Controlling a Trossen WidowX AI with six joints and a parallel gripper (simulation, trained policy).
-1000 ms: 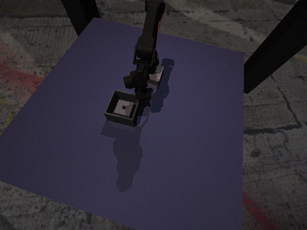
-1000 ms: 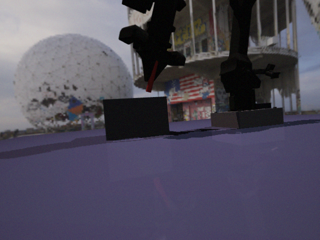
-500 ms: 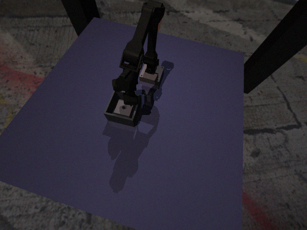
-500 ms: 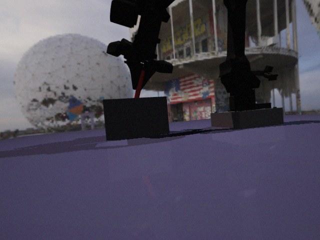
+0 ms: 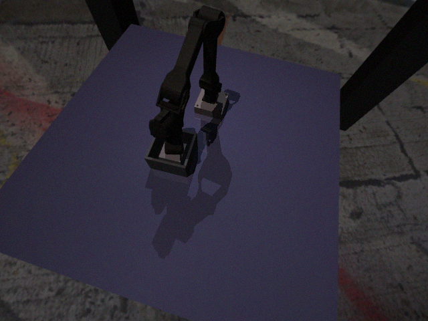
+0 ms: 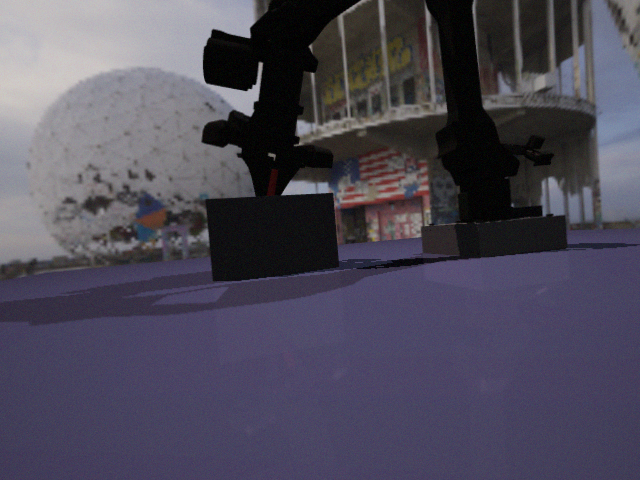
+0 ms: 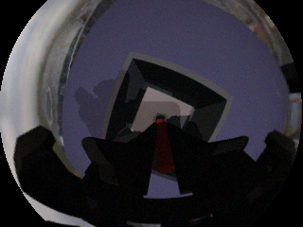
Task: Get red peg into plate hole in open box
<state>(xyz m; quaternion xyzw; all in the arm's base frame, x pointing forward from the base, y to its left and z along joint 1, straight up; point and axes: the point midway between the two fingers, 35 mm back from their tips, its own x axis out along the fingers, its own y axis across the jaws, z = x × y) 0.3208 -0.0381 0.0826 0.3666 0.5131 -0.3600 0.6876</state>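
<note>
The red peg lies 10 mm to the left of my gripper tip, 10 mm behind it and 10 mm above it. From my gripper tip the other things lie so: plate 50 mm below; dark box 60 mm below.
</note>
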